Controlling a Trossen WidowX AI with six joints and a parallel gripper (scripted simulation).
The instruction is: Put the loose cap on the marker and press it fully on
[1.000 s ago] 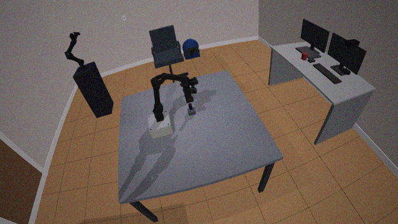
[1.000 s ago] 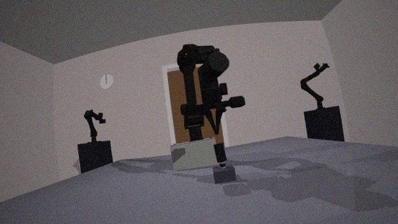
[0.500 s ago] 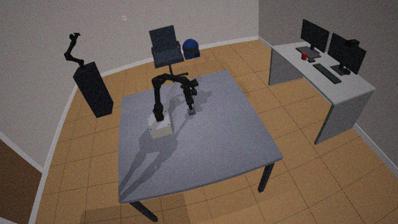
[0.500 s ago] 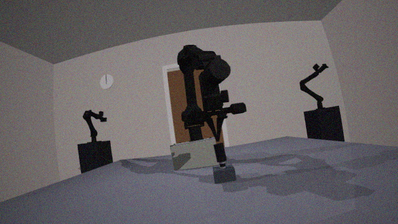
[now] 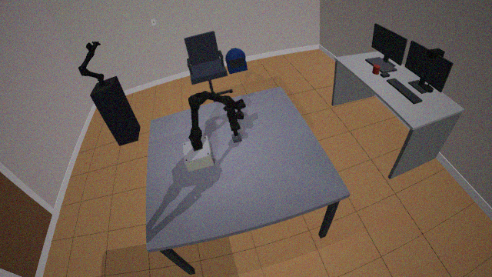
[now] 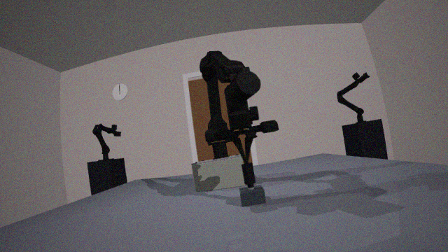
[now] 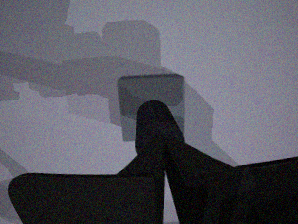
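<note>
The dark marker cap lies 3 cm below my gripper tip. Also, from my gripper tip: holder block: 9 cm below.
</note>
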